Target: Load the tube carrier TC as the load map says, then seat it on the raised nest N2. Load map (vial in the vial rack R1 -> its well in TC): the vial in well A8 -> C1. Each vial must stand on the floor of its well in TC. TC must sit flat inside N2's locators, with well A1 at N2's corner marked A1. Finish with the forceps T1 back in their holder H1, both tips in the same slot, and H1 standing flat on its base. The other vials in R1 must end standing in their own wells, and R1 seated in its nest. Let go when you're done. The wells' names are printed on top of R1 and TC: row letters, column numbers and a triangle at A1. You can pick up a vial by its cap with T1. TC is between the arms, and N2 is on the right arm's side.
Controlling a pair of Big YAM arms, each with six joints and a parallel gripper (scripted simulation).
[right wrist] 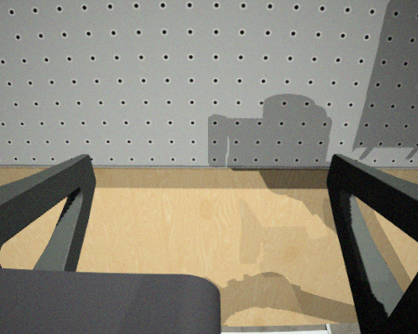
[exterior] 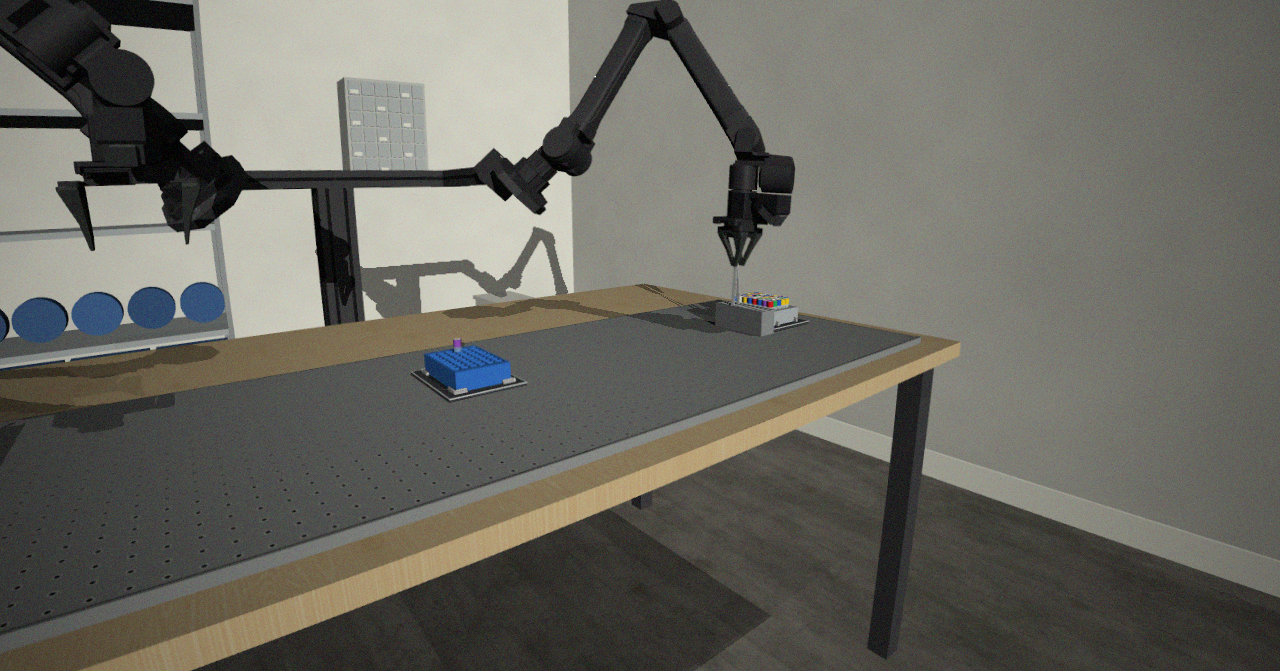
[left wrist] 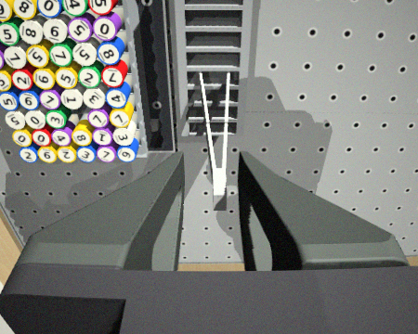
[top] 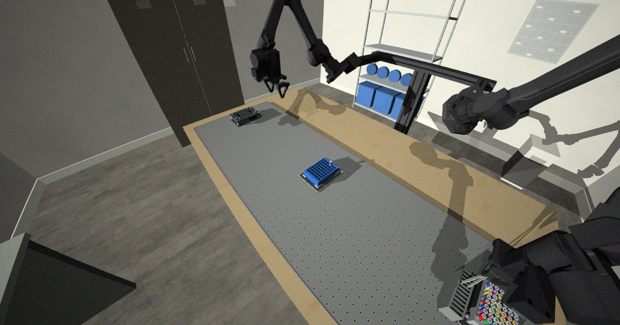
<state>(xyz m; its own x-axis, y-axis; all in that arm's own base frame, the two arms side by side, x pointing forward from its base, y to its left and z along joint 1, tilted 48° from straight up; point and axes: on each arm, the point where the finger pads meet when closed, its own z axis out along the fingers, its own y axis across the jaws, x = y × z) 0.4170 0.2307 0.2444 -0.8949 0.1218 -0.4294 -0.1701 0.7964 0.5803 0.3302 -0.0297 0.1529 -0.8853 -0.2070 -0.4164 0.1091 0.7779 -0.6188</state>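
Right now my right hand is 60 mm short of the blue tube carrier TC, 380 mm to the right of it and 220 mm above it. Also, from my right hand: grey slotted holder H1: 120 mm ahead, 960 mm to the left, 220 mm below; then purple-capped vial: 10 mm ahead, 390 mm to the left, 200 mm below; then raised nest N2: 80 mm ahead, 290 mm to the right, 200 mm below.
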